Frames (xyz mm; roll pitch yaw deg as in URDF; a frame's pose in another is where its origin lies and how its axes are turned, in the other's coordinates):
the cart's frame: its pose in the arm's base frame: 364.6 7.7 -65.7 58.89 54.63 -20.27
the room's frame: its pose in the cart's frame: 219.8 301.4 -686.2 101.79 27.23 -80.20
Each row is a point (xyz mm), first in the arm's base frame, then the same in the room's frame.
Working: the arm's base frame: its pose in the room's frame: 122.6 921.9 380.4 26.36 37.77 -151.34

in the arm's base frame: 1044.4 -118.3 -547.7
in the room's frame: -244.0 565.1 -688.7
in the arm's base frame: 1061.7 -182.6 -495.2
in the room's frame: -304.8 624.1 -684.7
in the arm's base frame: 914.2 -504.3 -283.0
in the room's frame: -411.3 1001.8 -556.9
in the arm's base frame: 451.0 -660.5 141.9
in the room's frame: -415.0 1374.3 -27.1
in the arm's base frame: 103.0 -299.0 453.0
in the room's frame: -320.6 1214.2 533.3
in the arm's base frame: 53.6 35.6 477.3
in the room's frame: -239.2 929.3 698.2
